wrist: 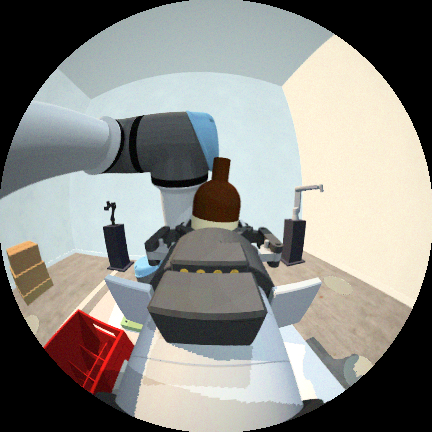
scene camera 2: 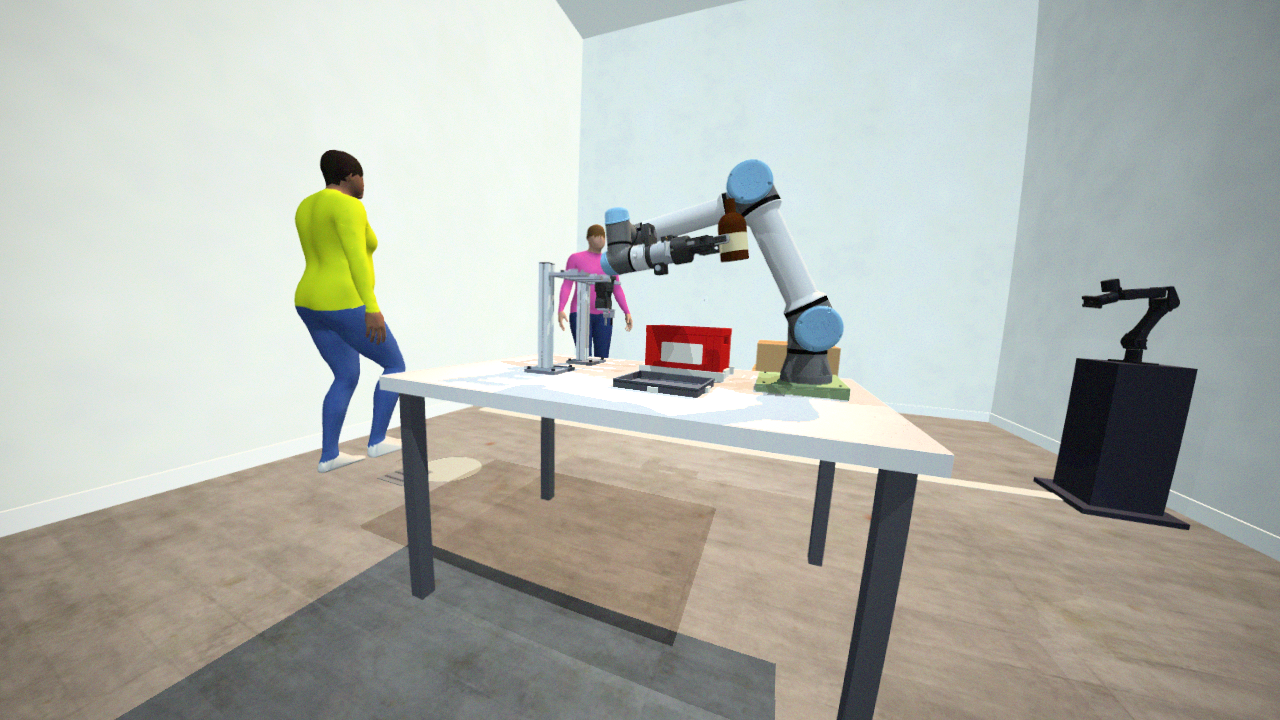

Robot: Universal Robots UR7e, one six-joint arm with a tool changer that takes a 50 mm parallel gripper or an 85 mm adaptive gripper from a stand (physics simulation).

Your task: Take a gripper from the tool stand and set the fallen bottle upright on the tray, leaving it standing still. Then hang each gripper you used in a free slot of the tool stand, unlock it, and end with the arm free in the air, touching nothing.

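Seen in the pictures: hand at its tool point: (scene camera 2: 669,252); arm's base at its link origin: (scene camera 2: 805,379).
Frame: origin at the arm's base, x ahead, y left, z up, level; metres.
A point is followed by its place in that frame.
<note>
A brown bottle with a cream label (scene camera 2: 733,241) {x 0.209, y 0.260, z 0.373 m} (wrist: 217,201) {x 0.257, y 0.227, z 0.419 m} is held nearly upright, neck up, high above the table. My gripper (scene camera 2: 723,241) is shut on the bottle at its label; in the wrist view the gripper body hides the fingertips and the bottle's lower part. The dark tray (scene camera 2: 663,385) {x 0.363, y 0.302, z -0.009 m} lies on the table, below the bottle and a little to its left in the scene view. The tool stand (scene camera 2: 546,313) {x 0.835, y 0.193, z 0.171 m} is at the left of the table, and another gripper (scene camera 2: 605,297) hangs from it.
A red crate (scene camera 2: 716,347) {x 0.283, y 0.005, z 0.081 m} (wrist: 82,345) {x 0.350, y -0.175, z 0.046 m} stands behind the tray. The arm's base is on a green plate (scene camera 2: 802,388) {x 0.011, y 0.110, z -0.009 m} (wrist: 131,324) {x 0.137, y -0.083, z -0.005 m} at the right. One person (scene camera 2: 335,250) stands left of the table, another (scene camera 2: 586,262) behind the stand. Cardboard boxes (wrist: 25,257) show at the wrist view's left.
</note>
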